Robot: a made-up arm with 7 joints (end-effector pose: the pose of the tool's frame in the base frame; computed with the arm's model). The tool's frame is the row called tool. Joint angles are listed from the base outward.
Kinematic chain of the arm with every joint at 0, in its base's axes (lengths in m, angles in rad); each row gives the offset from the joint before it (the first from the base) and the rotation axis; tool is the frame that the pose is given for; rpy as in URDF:
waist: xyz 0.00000 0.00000 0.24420 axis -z
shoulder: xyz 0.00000 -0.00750 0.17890 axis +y
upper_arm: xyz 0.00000 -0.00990 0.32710 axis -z
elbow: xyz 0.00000 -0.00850 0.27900 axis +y
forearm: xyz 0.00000 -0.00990 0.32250 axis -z
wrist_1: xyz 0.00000 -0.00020 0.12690 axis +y
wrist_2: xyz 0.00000 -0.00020 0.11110 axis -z
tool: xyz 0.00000 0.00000 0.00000 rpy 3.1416 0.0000 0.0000
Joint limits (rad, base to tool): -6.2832..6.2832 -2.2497..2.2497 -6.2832..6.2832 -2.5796..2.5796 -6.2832..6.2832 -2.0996..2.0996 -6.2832..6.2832
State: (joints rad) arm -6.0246 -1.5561 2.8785 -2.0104 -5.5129 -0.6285 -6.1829
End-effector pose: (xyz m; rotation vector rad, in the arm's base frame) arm -0.2962 0.1595 0.8868 -1.4145 -1.7537 0.0971
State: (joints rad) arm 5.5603 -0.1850 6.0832 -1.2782 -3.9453 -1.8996 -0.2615
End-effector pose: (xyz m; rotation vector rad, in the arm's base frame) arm -0.3655 -0.3697 1.1348 1.3869 -2.3200 1.3576
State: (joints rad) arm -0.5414 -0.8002 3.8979 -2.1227 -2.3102 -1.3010 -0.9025
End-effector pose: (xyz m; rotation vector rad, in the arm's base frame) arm 0.1074 -0.2302 0.9939 2.7124 1.0868 -0.4631
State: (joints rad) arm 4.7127 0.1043 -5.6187 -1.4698 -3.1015 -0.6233 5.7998
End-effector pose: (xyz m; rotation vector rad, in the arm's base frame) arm -0.2935 -0.3523 1.1889 -1.5305 1.8269 0.1699
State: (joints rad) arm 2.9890 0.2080 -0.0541 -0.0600 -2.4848 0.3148 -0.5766
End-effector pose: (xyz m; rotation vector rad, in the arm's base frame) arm -0.1808 -0.0099 1.5691 -2.9648 -0.2063 0.1890
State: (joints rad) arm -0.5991 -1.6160 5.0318 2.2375 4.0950 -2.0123 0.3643
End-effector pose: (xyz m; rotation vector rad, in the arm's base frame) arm -0.3861 -0.0012 0.5917 -1.8202 -1.0555 0.2630
